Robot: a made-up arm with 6 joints. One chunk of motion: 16 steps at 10 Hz.
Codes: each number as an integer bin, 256 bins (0 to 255) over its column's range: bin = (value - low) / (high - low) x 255, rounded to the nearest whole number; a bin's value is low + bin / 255 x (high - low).
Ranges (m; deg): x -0.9..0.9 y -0.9..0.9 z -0.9..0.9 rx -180..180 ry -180..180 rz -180..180
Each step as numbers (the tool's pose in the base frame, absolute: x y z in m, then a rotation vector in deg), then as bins.
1 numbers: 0.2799 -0.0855 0.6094 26.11 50.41 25.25
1 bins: 167 115 214 146 163 145
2 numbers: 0.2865 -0.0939 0.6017 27.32 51.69 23.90
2 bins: 168 114 213 147 164 144
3 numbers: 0.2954 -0.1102 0.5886 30.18 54.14 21.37
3 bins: 169 112 211 149 166 143
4 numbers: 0.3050 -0.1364 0.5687 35.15 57.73 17.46
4 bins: 171 108 208 152 168 140
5 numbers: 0.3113 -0.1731 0.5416 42.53 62.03 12.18
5 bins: 172 103 204 158 171 136
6 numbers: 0.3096 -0.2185 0.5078 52.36 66.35 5.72
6 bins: 171 97 199 165 174 132
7 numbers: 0.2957 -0.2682 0.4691 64.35 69.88 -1.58
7 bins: 169 90 194 173 177 126
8 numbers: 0.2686 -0.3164 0.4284 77.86 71.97 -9.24
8 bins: 166 83 188 183 178 121
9 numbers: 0.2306 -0.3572 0.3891 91.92 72.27 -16.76
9 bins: 160 77 183 193 179 116
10 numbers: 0.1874 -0.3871 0.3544 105.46 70.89 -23.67
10 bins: 154 73 178 202 178 111
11 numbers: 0.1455 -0.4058 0.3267 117.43 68.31 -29.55
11 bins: 148 70 174 211 176 107
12 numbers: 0.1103 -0.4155 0.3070 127.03 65.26 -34.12
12 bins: 143 69 171 217 174 103
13 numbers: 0.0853 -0.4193 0.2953 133.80 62.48 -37.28
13 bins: 140 68 169 222 172 101
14 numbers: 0.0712 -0.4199 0.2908 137.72 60.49 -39.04
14 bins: 138 68 169 225 170 100
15 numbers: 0.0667 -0.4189 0.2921 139.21 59.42 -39.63
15 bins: 137 68 169 226 170 99
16 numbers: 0.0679 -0.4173 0.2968 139.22 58.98 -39.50
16 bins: 137 68 170 226 169 100
